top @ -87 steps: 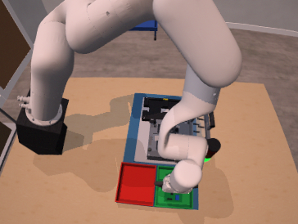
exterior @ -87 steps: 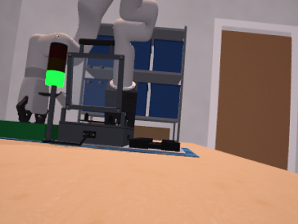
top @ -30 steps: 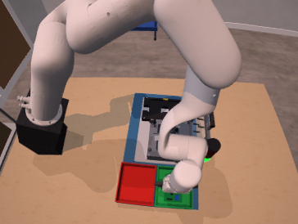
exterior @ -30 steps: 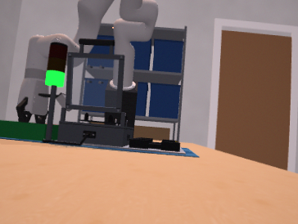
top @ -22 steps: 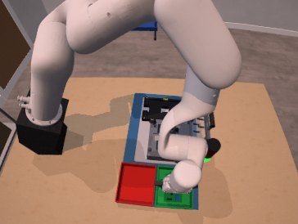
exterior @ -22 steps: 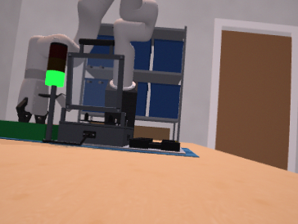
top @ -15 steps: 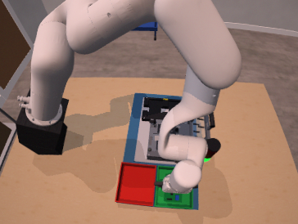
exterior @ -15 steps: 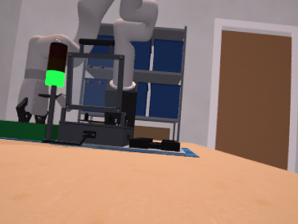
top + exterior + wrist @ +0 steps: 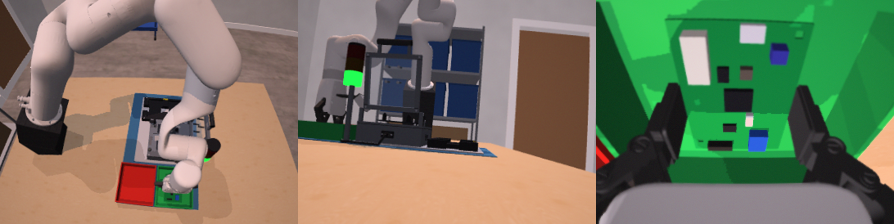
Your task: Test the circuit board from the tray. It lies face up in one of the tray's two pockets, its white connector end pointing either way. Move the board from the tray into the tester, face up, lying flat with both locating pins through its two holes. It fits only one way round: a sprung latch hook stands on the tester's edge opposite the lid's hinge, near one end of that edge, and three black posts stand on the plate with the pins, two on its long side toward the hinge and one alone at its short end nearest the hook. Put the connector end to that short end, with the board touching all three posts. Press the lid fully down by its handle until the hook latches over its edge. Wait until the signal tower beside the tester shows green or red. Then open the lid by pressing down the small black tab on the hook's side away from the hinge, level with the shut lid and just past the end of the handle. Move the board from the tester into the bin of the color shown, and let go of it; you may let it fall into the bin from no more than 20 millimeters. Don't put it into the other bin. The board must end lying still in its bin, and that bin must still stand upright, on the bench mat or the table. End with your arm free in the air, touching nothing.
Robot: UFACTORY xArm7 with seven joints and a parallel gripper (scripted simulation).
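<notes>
My hand is right at the green bin. The rest, counted from my hand: red bin (15 cm behind, 4 cm to the left); then tester's plate (21 cm to the left, 5 cm above, 1 cm ahead); then green circuit board (1 cm below).
</notes>
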